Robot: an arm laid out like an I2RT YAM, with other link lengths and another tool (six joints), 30 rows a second.
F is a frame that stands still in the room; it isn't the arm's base.
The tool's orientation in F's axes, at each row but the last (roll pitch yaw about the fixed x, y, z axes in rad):
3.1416, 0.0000, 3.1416
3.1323, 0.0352, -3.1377
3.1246, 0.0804, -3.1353
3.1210, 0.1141, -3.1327
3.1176, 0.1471, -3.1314
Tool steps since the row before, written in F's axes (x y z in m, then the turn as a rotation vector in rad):
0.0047, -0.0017, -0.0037, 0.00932, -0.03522, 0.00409
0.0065, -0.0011, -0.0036, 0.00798, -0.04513, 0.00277
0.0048, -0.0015, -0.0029, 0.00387, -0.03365, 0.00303
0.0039, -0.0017, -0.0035, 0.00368, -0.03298, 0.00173
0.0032, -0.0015, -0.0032, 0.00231, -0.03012, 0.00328
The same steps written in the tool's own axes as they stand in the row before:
-0.0047, -0.0017, 0.0037, -0.00932, -0.03522, -0.00409
-0.0064, -0.0012, 0.0038, -0.00790, -0.04514, -0.00291
-0.0045, -0.0016, 0.0032, -0.00389, -0.03362, -0.00330
-0.0035, -0.0018, 0.0039, -0.00356, -0.03298, -0.00201
-0.0027, -0.0016, 0.0036, -0.00246, -0.03006, -0.00367

